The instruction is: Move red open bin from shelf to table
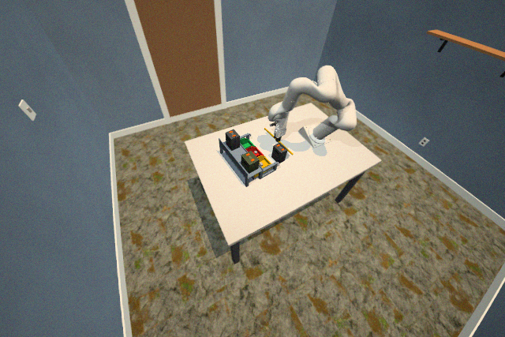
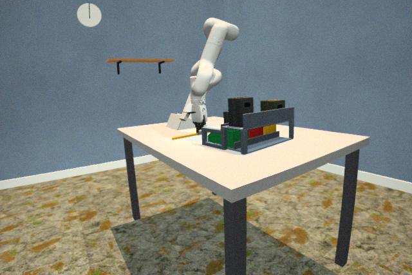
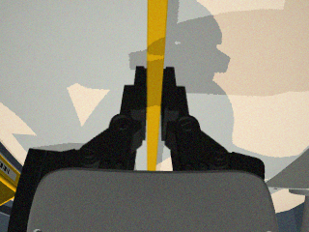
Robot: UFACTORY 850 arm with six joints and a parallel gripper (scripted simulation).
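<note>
The thin yellow rod lies 20 mm below my hand. Round my hand: green bin 320 mm ahead, 20 mm to the left, 20 mm above; black box 80 mm ahead, 180 mm to the left, 40 mm above; red bin 280 mm ahead, 120 mm to the left, 20 mm above.
</note>
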